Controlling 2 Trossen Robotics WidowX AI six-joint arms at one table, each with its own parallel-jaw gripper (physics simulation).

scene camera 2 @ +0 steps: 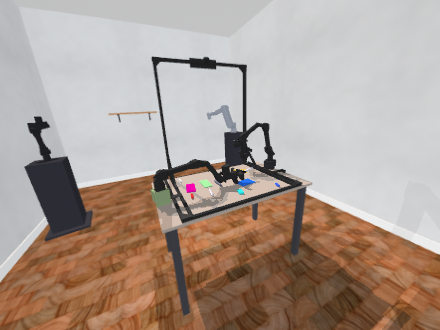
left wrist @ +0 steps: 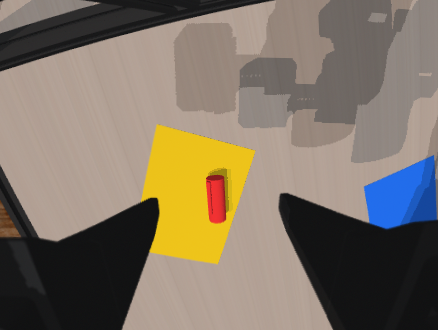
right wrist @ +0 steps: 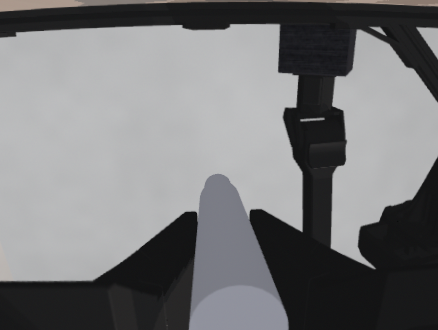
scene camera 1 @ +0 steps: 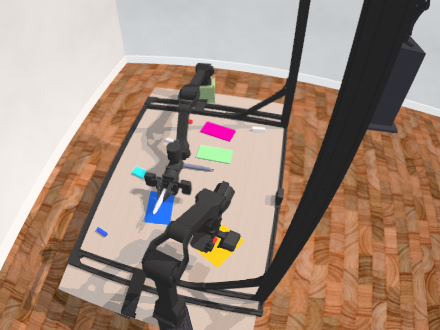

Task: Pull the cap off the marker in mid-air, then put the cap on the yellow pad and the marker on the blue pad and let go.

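Places are measured from the left arm's base along level axes (x left, y up, z ahead), in centimetres.
Where they show: left gripper, fingertip midpoint: point(scene camera 2: 244, 161) point(left wrist: 219, 203); right gripper, fingertip midpoint: point(scene camera 2: 245, 171) point(right wrist: 223, 222) point(scene camera 1: 160, 200); left arm's base at its link origin: point(scene camera 2: 270, 160) point(right wrist: 317, 71) point(scene camera 1: 172, 318); right arm's base at its link origin: point(scene camera 2: 159, 189) point(scene camera 1: 205, 82).
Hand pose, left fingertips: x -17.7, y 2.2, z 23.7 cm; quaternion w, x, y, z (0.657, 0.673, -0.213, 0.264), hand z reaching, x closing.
Note:
Each offset is from my left fingertips to the top centre of the thing. "spot": to the spot under its first point.
The red cap {dz +3.6, dx -2.3, dy -9.1 cm} point(scene camera 1: 215, 240) point(left wrist: 216, 200) lies on the yellow pad {spot: dz -2.9, dx -2.7, dy -10.9 cm} point(scene camera 1: 218, 259) point(left wrist: 175, 160), near one edge of it. My left gripper point(scene camera 1: 216, 242) point(left wrist: 219, 203) is open above the pad; in the left wrist view the cap shows between the spread fingertips, untouched. My right gripper point(scene camera 1: 164, 190) point(right wrist: 223, 222) is shut on the white marker {dz +20.3, dx +13.5, dy +0.5 cm} point(scene camera 1: 159, 203) point(right wrist: 222, 250), which has no cap on it. The marker slants out from the fingers and appears over the blue pad {dz +24.2, dx +14.4, dy -10.9 cm} point(scene camera 1: 166, 214) point(scene camera 2: 246, 183) point(left wrist: 395, 192) in scene camera 1. Its exact height is unclear.
A grey pen {dz +39.4, dx -4.8, dy -9.1 cm} point(scene camera 1: 198, 167), a green pad {dz +45.1, dx -13.7, dy -10.2 cm} point(scene camera 1: 215, 154) and a magenta pad {dz +58.6, dx -18.7, dy -10.2 cm} point(scene camera 1: 218, 131) lie behind the grippers. A cyan block {dz +43.2, dx +20.6, dy -9.5 cm} point(scene camera 1: 139, 172) lies left of the right gripper, a small blue piece {dz +17.2, dx +40.2, dy -8.9 cm} point(scene camera 1: 102, 232) at front left. A black frame point(scene camera 1: 107, 174) borders the table.

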